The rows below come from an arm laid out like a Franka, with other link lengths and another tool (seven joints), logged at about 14 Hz.
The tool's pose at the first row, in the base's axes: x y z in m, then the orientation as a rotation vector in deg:
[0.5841 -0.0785 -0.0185 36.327 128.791 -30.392]
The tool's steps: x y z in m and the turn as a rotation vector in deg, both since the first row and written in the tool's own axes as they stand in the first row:
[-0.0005 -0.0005 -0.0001 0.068 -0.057 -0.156]
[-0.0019 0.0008 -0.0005 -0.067 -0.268 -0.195]
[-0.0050 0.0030 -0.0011 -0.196 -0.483 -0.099]
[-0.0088 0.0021 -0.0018 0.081 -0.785 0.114]
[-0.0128 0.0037 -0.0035 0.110 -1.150 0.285]
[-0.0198 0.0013 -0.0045 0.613 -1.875 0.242]
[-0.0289 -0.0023 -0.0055 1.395 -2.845 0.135]
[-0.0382 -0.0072 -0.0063 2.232 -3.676 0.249]
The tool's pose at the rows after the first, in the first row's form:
[0.5841 -0.0790 -0.0180 36.168 128.795 -30.560]
[0.5855 -0.0781 -0.0169 35.974 128.632 -30.466]
[0.5883 -0.0769 -0.0146 35.928 128.407 -30.314]
[0.5897 -0.0783 -0.0112 36.181 127.996 -30.590]
[0.5922 -0.0773 -0.0074 36.236 127.577 -30.613]
[0.5946 -0.0806 -0.0012 36.154 126.847 -31.358]
[0.5975 -0.0855 0.0068 36.043 125.870 -32.496]
[0.5999 -0.0915 0.0151 36.250 124.916 -33.554]

